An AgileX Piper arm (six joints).
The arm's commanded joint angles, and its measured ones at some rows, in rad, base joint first. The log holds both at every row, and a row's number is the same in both.
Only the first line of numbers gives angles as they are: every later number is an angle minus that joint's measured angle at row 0.
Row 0, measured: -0.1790, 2.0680, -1.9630, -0.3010, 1.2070, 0.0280
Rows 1 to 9, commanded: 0.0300, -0.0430, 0.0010, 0.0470, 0.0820, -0.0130; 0.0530, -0.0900, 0.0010, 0.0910, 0.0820, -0.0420; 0.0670, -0.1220, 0.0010, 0.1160, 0.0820, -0.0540; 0.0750, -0.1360, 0.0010, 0.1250, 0.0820, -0.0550; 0.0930, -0.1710, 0.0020, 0.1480, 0.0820, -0.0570; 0.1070, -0.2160, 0.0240, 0.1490, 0.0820, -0.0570; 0.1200, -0.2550, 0.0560, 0.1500, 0.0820, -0.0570; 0.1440, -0.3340, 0.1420, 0.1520, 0.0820, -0.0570; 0.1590, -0.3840, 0.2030, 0.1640, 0.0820, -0.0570
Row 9, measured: 0.1410, -0.3210, 0.1300, 0.1500, 0.0040, -0.0470
